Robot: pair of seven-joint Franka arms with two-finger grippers.
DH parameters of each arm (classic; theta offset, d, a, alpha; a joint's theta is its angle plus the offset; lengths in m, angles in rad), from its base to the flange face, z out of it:
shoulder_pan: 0 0.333 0 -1.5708
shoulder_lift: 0 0 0 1.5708
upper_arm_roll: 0 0.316 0.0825 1.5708
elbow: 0 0 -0.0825 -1.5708
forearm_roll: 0 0.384 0 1.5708
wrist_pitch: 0 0 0.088 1.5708
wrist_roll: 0 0.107 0 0
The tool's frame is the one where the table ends.
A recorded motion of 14 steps. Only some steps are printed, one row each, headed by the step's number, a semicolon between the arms.
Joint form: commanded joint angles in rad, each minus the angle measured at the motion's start. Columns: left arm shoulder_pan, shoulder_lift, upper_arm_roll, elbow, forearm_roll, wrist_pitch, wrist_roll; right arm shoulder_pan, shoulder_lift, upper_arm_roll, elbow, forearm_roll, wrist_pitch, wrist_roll.
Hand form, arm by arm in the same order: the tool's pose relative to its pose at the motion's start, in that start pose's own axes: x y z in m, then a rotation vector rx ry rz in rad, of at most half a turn. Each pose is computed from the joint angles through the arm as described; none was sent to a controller.
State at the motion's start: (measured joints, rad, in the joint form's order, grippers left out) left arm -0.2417 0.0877 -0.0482 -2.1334 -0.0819 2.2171 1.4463; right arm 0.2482 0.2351 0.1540 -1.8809 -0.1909 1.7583 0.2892
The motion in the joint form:
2: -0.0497 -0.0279 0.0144 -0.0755 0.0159 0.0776 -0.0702; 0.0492 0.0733 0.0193 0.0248 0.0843 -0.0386 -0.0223
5: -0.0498 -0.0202 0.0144 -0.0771 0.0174 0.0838 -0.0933; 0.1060 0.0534 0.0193 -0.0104 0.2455 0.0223 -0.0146
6: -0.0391 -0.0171 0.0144 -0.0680 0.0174 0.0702 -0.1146; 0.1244 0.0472 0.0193 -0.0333 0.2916 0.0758 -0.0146
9: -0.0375 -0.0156 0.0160 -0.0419 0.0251 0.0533 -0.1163; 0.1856 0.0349 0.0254 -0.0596 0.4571 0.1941 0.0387
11: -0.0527 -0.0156 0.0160 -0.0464 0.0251 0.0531 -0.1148; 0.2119 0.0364 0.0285 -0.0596 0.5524 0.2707 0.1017
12: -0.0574 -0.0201 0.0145 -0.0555 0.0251 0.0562 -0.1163; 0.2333 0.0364 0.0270 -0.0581 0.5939 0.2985 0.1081
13: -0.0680 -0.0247 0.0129 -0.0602 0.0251 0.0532 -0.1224; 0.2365 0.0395 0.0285 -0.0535 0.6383 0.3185 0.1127
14: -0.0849 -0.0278 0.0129 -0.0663 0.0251 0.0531 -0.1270; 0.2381 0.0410 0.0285 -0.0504 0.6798 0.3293 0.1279
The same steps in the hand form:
2: 0.0144 0.0169 0.0125 0.0302 -0.0117 -0.0275; 0.0006 -0.0510 0.0234 0.0502 -0.0958 -0.0807
5: 0.0142 0.0165 0.0167 0.0276 -0.0132 -0.0500; -0.0163 -0.0953 0.0184 0.1901 -0.0943 -0.0893
6: 0.0090 0.0141 0.0153 0.0208 -0.0141 -0.0818; -0.0199 -0.1093 0.0196 0.2359 -0.0725 -0.0898
9: 0.0090 0.0083 0.0061 0.0295 -0.0174 -0.0805; -0.0332 -0.1551 0.0082 0.3919 -0.0378 -0.0336
11: 0.0167 0.0112 0.0086 0.0240 -0.0186 -0.0641; -0.0350 -0.1752 -0.0017 0.4898 -0.0208 0.0490
12: 0.0194 0.0143 0.0101 0.0223 -0.0191 -0.0596; -0.0385 -0.1871 -0.0067 0.5285 -0.0137 0.0579
13: 0.0254 0.0175 0.0104 0.0186 -0.0199 -0.0535; -0.0375 -0.1914 -0.0105 0.5723 -0.0154 0.0795
14: 0.0338 0.0214 0.0121 0.0147 -0.0209 -0.0414; -0.0370 -0.1939 -0.0134 0.6103 -0.0273 0.1114

